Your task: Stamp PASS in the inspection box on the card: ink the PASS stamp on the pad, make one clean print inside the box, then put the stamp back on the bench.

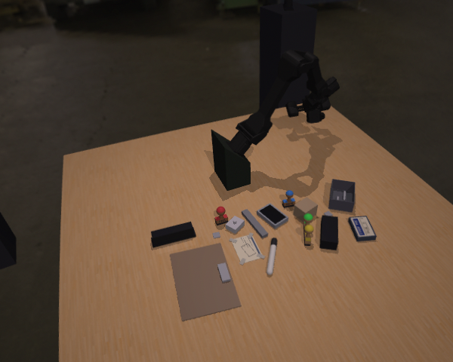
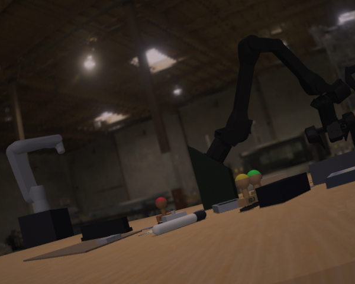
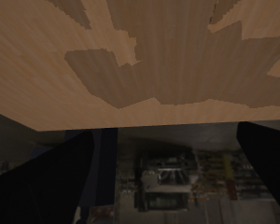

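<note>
The green-knobbed PASS stamp lies 53 cm ahead of my gripper tip, 35 cm to the right of it and 6 cm below it. From my gripper tip the other things lie so: tan cube (47 cm ahead, 32 cm to the right, 6 cm below); blue-knobbed stamp (41 cm ahead, 34 cm to the right, 6 cm below); grey box (48 cm ahead, 17 cm to the right, 7 cm below).
</note>
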